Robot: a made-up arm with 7 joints.
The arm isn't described. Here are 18 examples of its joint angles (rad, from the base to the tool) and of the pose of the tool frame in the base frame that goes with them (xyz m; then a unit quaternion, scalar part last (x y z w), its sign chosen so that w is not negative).
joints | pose
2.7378 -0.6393 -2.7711 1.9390 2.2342 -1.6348 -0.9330 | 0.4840 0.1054 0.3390 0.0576 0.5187 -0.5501 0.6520
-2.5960 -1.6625 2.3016 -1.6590 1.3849 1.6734 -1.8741 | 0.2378 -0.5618 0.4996 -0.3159 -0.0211 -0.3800 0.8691
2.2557 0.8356 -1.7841 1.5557 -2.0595 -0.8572 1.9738 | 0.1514 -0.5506 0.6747 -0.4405 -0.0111 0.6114 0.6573
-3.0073 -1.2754 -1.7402 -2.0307 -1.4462 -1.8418 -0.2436 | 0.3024 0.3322 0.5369 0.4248 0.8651 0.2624 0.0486
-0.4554 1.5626 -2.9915 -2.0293 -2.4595 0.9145 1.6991 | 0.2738 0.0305 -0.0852 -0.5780 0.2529 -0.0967 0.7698
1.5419 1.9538 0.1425 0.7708 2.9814 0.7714 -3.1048 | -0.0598 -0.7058 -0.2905 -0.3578 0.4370 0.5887 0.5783
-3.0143 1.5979 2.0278 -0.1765 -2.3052 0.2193 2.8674 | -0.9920 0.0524 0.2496 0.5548 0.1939 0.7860 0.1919
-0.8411 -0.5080 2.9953 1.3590 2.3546 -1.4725 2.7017 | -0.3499 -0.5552 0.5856 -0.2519 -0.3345 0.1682 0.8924
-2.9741 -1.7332 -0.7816 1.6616 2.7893 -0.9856 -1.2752 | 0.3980 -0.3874 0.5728 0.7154 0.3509 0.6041 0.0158
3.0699 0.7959 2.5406 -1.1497 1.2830 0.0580 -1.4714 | -0.7414 -0.3125 0.5485 -0.4973 -0.3813 -0.7790 0.0192
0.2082 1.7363 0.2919 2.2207 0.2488 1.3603 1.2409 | 0.0983 -0.1605 -0.0102 -0.7429 0.4971 -0.3882 0.2241
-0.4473 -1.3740 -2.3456 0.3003 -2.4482 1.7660 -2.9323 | -0.8386 -0.3754 0.4231 0.0800 -0.7379 -0.6359 0.2114
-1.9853 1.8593 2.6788 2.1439 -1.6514 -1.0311 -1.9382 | -0.0208 0.3647 0.6122 0.4738 0.8219 0.2858 0.1354
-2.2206 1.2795 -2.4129 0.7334 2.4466 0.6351 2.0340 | -0.6508 0.4967 0.7621 0.7505 0.1297 0.5134 0.3953
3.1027 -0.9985 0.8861 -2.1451 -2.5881 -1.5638 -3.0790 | 0.4268 -0.2452 0.2403 -0.2363 -0.5839 0.2972 0.7176
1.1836 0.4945 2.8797 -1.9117 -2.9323 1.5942 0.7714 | 0.2592 -0.4039 0.3984 0.2938 -0.2806 0.9136 0.0168
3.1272 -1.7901 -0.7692 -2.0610 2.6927 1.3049 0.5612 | 0.1770 0.3079 0.0289 -0.7195 0.5325 -0.4057 0.1848
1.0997 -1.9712 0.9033 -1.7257 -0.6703 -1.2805 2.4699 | 0.1622 0.3417 -0.1254 0.1262 -0.6119 -0.7806 0.0172
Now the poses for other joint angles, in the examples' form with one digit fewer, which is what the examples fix.
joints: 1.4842 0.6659 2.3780 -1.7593 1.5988 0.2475 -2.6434
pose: 0.389 -0.482 0.430 0.348 -0.381 -0.715 0.471
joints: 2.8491 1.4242 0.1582 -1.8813 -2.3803 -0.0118 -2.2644
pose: -0.252 -0.123 0.835 -0.601 -0.765 0.140 0.188
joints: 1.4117 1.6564 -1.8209 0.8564 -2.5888 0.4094 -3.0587
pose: 0.465 -0.784 0.330 -0.782 -0.102 0.273 0.551
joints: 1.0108 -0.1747 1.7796 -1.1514 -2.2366 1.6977 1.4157
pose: 0.322 0.195 0.967 -0.115 -0.505 -0.626 0.583
